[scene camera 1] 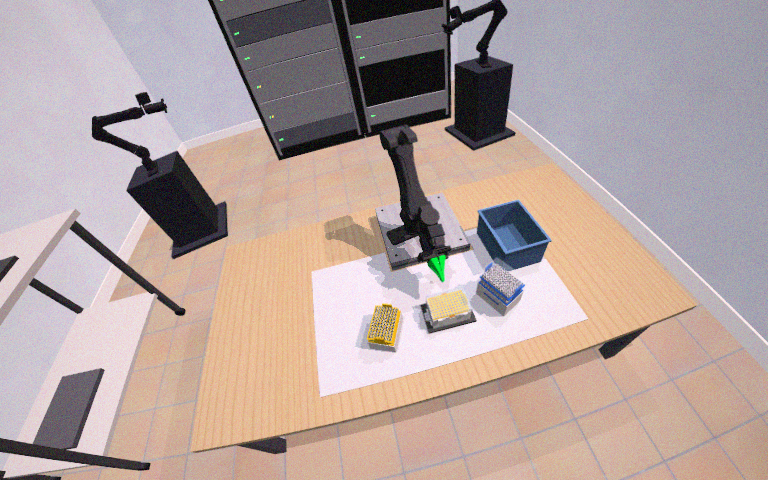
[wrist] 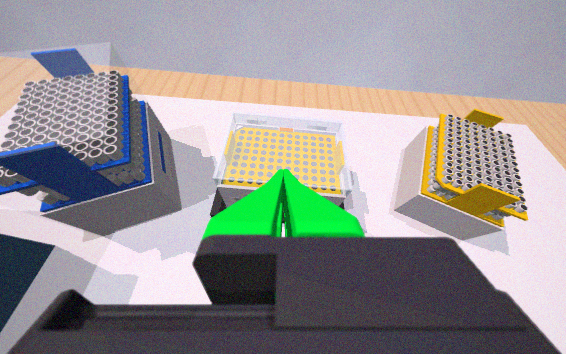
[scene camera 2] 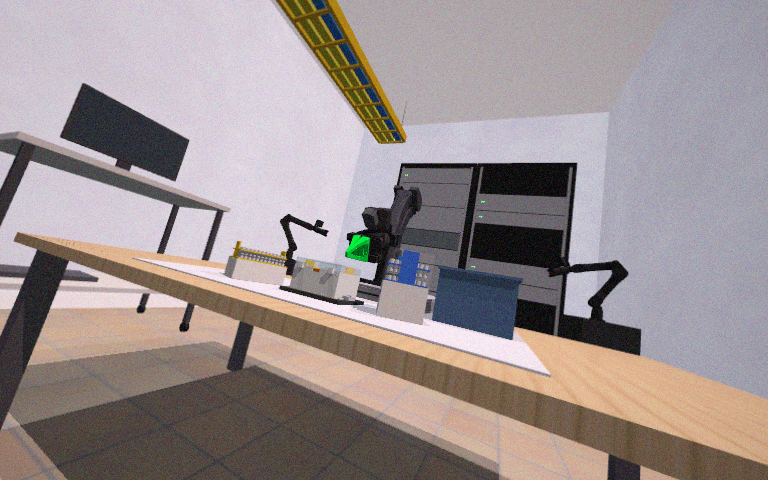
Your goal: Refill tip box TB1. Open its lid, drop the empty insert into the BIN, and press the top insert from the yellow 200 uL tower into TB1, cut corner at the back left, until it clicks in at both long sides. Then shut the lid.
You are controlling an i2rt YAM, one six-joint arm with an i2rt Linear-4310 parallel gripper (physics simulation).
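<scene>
Tip box TB1 (scene camera 1: pixel 448 310) (scene camera 2: pixel 322 281) (wrist: pixel 280 190) stands on a dark base. Its clear lid (wrist: pixel 288 119) looks down over the yellow insert (scene camera 1: pixel 447 303) (wrist: pixel 287 155), whose holes look empty. The yellow 200 uL tower (scene camera 1: pixel 384 326) (scene camera 2: pixel 256 270) (wrist: pixel 475 165) carries stacked inserts full of tips, on the right in the wrist view. The blue BIN (scene camera 1: pixel 523 255) (scene camera 2: pixel 475 304) (wrist: pixel 20 280) is open-topped. My gripper (scene camera 1: pixel 442 279) (scene camera 2: pixel 347 255) (wrist: pixel 283 177) is shut and empty. It hangs above and behind TB1, on the arm's side; its green fingers hide part of the box's near wall in the wrist view.
A blue-insert tower (scene camera 1: pixel 501 288) (scene camera 2: pixel 402 300) (wrist: pixel 75 120) stands between TB1 and the BIN, with a raised blue tab at each end. The boxes stand on a white mat (scene camera 1: pixel 345 373) (scene camera 2: pixel 526 362) on the wooden table (scene camera 1: pixel 254 339). Two other arms stand on pedestals farther back.
</scene>
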